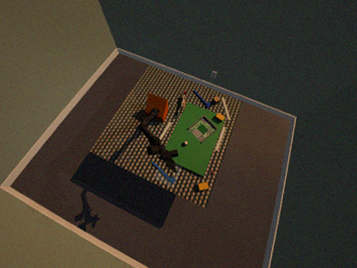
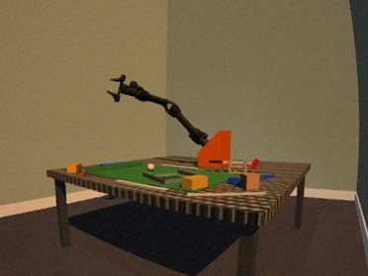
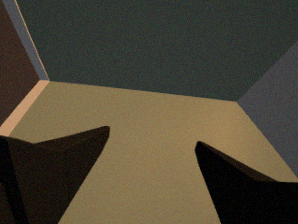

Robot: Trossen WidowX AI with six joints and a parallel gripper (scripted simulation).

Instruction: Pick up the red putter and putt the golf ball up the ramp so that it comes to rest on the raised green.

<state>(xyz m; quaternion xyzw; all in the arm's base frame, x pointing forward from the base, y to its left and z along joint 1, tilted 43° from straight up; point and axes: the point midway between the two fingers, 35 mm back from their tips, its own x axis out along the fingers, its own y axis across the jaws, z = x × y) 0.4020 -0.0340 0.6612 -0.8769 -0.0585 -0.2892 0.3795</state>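
My gripper tip is now 780 mm to the right of the red putter, 490 mm above it and 300 mm past it. Also, from my gripper tip: brown cube 1010 mm to the left, 520 mm below, 40 mm ahead; green mat 550 mm below, 490 mm to the left; golf ball 530 mm below, 360 mm to the left, 50 mm behind.
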